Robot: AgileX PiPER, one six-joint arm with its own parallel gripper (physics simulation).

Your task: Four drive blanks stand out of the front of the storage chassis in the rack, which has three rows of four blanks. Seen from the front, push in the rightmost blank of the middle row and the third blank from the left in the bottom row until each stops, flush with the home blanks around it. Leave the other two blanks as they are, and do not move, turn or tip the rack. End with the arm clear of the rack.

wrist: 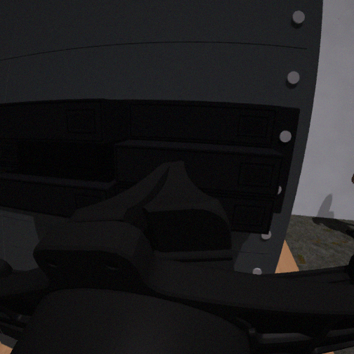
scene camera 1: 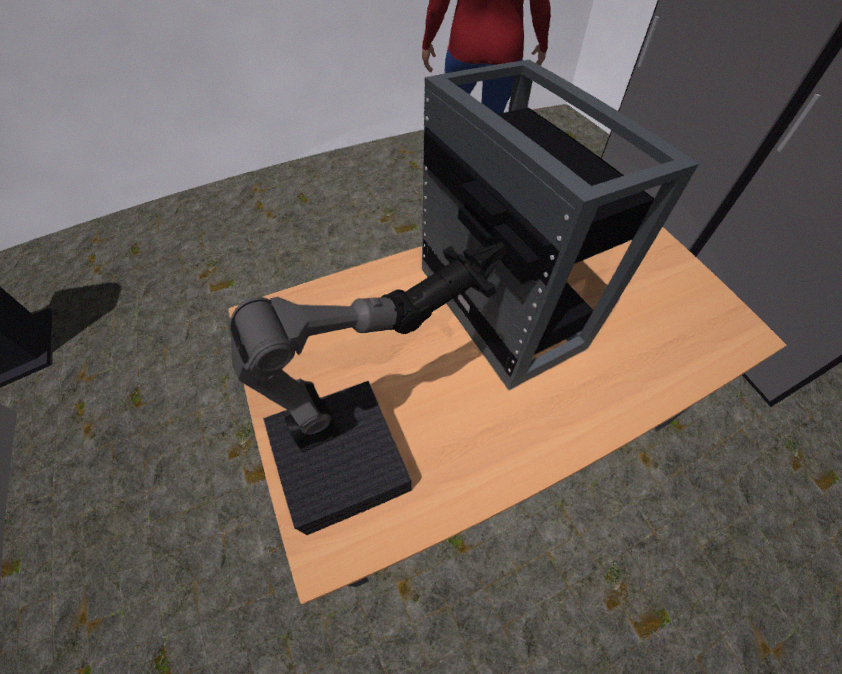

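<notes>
The rack stands upright on the table. In the wrist view, the rightmost middle-row blank stands out, with its top face showing. The third bottom-row blank also stands out, left of the fingers. The third top-row blank stands out above a dark recess. The rightmost top-row blank sits further back. The rightmost bottom-row blank is partly hidden by the gripper. My gripper is shut and empty, its tips over the lower left of the rightmost middle-row blank; contact cannot be told.
The arm reaches from the black base block over the wooden table to the rack front. Bolt heads line the rack's right edge. A person in red stands behind the rack. Grey cabinets stand at the right.
</notes>
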